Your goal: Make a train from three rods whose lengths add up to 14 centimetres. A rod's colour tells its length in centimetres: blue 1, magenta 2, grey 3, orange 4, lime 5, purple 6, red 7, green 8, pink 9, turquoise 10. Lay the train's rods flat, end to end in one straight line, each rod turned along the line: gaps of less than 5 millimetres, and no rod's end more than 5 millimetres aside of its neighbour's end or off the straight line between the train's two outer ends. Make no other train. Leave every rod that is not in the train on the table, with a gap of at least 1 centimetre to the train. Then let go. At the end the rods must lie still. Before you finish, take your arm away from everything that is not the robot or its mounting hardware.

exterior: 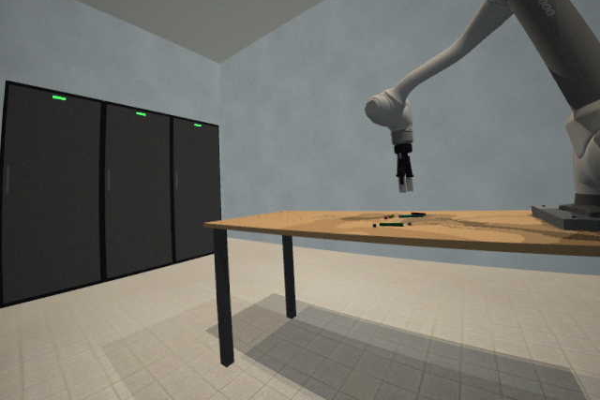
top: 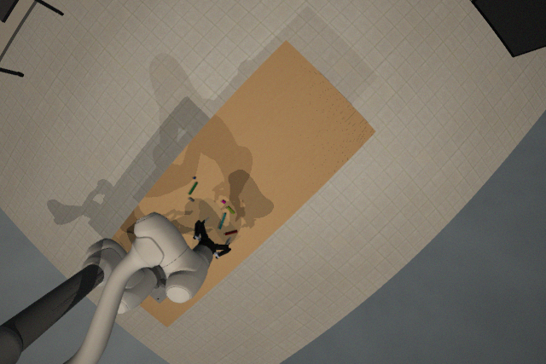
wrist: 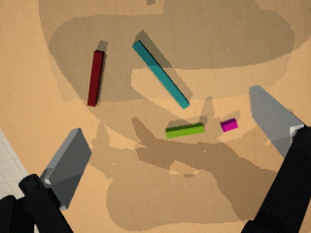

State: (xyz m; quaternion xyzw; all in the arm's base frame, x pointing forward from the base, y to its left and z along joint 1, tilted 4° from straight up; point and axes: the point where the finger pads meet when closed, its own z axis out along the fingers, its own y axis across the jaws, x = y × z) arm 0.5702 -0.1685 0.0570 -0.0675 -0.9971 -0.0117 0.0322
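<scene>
The magenta rod lies 90 mm ahead of my hand, 60 mm to the left of it and 110 mm below it. The rest, counted from my hand: turquoise rod (10 mm behind, 110 mm below); red rod (40 mm behind, 80 mm to the right, 110 mm below); lime rod (70 mm ahead, 110 mm below).
</scene>
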